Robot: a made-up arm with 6 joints.
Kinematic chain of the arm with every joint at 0, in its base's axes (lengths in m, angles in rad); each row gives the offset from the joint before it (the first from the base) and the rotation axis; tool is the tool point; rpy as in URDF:
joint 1: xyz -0.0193 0 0.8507 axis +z
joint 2: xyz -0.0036 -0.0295 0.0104 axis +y
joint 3: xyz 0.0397 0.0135 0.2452 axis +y
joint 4: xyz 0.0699 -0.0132 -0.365 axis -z
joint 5: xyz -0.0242 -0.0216 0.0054 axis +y
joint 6: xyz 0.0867 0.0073 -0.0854 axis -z
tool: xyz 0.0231 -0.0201 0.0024 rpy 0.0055 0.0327 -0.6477
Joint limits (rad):
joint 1: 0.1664..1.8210
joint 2: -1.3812..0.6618
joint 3: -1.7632..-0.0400
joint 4: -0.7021..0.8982
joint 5: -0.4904..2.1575
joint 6: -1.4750..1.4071
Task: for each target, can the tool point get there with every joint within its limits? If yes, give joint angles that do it. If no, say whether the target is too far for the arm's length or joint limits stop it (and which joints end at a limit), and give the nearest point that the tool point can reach.
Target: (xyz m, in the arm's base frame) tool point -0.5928 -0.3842 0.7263
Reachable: no: joint limits stop it (at a limit: joint 1, joint 2, joint 3) | nearest point -0.1294 -0.1109 0.7135 | short by 0.538 m
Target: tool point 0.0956 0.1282 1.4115
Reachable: yes | joints 1.1925 -0.8299 -1.2698 0.3154 0.1124 -1.0201
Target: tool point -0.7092 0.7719 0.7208
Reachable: no: too far | nearest point -0.2278 0.5595 0.8231 | short by 0.536 m
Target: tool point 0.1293 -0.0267 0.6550
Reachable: yes | joints 0.4032 -0.1058 -0.2093 -0.1740 1.5773 0.0516
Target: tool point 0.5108 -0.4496 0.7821
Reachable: no: joint limits stop it (at a limit: joint 1, joint 4, joint 5) | nearest point 0.4489 -0.0808 0.7821 | short by 0.374 m
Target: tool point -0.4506 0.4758 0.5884
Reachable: no: joint limits stop it (at a limit: joint 1, joint 2, joint 4) | nearest point -0.2110 0.4400 0.6950 | short by 0.265 m
